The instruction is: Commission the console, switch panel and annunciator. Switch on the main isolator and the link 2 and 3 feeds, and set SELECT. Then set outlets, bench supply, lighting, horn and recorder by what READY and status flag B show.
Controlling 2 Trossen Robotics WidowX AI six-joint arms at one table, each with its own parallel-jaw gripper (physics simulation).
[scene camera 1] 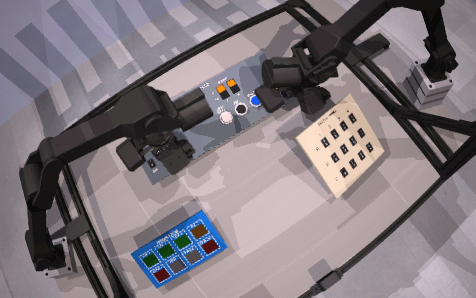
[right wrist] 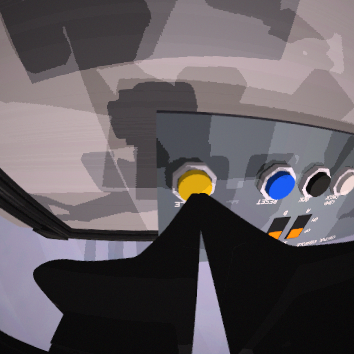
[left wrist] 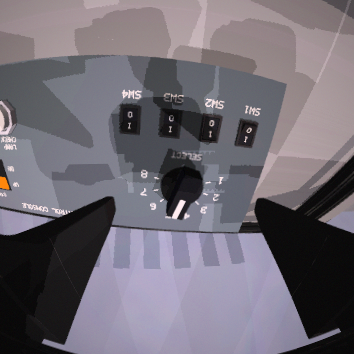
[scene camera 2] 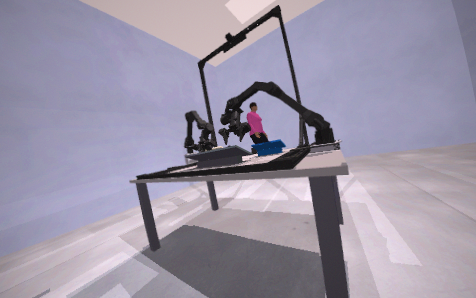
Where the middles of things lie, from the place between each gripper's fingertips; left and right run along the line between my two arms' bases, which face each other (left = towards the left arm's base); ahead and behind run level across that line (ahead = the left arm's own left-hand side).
Now: the SELECT knob [left wrist: 180, 186] 3 cm below my left hand and 2 cm ahead of it. Also, from my left hand: yellow ENABLE button [right wrist: 192, 181] (31 cm to the right, 5 cm below, 2 cm ahead).
The yellow ENABLE button is 1 cm ahead of my right hand and 1 cm below it. The rest, counted from my right hand: SELECT knob 1 cm ahead, 32 cm to the left, 1 cm above.
